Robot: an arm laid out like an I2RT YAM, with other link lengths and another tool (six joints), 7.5 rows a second.
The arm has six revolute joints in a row. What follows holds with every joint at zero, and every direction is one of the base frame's. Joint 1 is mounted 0.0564 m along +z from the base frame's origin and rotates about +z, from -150.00 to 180.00 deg. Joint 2 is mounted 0.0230 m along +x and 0.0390 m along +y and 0.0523 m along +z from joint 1 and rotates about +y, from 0.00 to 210.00 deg. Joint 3 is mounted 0.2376 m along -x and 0.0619 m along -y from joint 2 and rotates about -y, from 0.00 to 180.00 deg. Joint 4 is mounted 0.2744 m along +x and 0.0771 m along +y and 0.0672 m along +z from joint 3 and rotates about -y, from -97.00 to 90.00 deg. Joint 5 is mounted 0.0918 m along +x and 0.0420 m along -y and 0.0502 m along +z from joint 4 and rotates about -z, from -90.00 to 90.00 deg. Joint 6 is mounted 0.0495 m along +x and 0.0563 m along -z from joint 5 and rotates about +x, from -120.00 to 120.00 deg. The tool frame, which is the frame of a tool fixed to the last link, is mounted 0.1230 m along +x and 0.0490 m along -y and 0.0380 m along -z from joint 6; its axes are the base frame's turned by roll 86.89, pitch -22.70 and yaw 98.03 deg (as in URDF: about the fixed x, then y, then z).
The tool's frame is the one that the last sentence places.
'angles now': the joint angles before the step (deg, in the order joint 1, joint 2, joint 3, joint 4, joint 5, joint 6). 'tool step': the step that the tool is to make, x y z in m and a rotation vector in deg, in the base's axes. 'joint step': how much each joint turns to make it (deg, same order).
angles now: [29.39 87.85 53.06 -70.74 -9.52 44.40]
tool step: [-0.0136 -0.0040 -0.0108 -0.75 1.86 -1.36]
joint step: [-0.01 0.00 -3.44 1.66 -0.63 1.24]
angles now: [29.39 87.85 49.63 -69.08 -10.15 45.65]
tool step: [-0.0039 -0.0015 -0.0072 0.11 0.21 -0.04]
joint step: [0.01 -0.01 -1.71 1.57 -0.20 -0.02]
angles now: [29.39 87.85 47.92 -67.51 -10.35 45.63]
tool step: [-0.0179 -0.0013 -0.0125 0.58 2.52 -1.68]
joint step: [0.01 -0.01 -4.18 2.47 -2.18 1.08]
